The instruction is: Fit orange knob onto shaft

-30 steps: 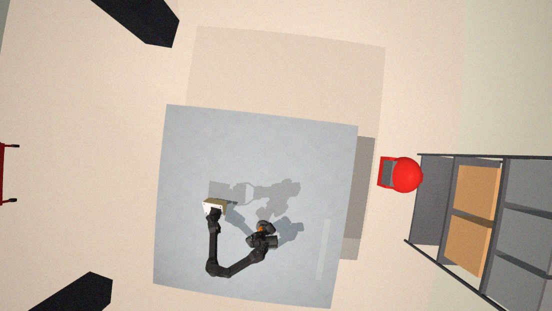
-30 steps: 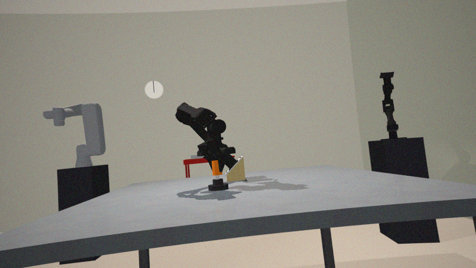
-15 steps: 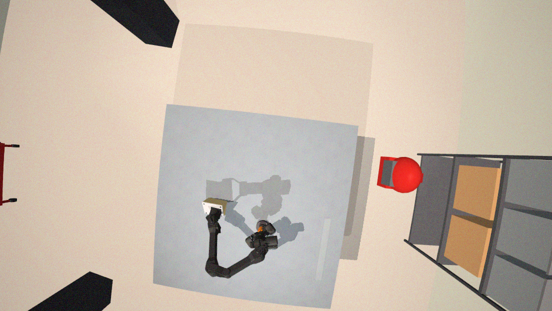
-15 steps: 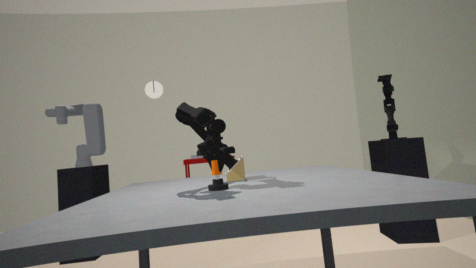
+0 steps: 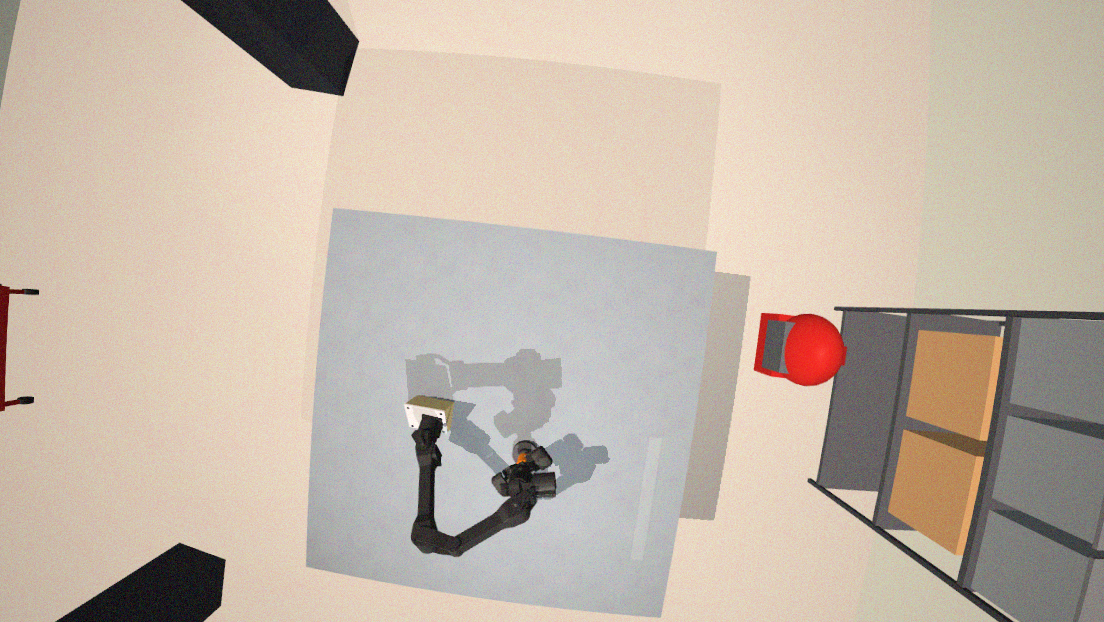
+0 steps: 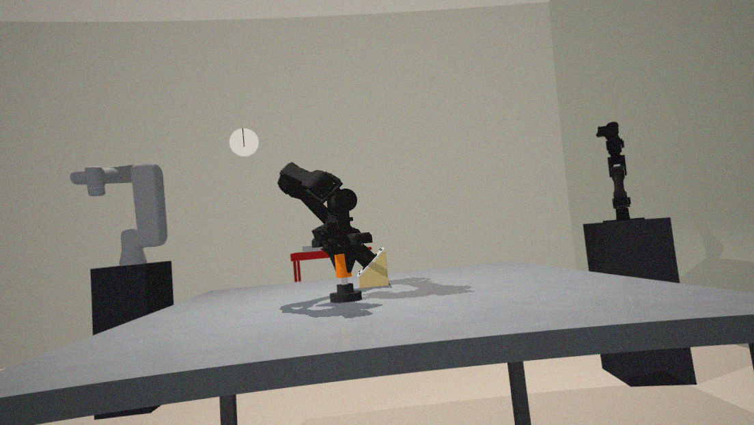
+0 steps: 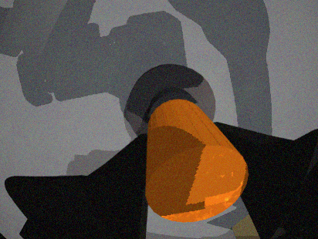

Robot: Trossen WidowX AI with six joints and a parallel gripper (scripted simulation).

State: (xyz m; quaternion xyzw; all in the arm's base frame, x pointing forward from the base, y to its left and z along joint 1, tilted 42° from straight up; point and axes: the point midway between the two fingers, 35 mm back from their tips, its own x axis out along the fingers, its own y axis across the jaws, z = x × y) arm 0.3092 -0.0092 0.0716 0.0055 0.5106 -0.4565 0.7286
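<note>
Right now my gripper tip is 3 cm below the orange knob. Also, from my gripper tip: round black pedestal (4 cm below).
</note>
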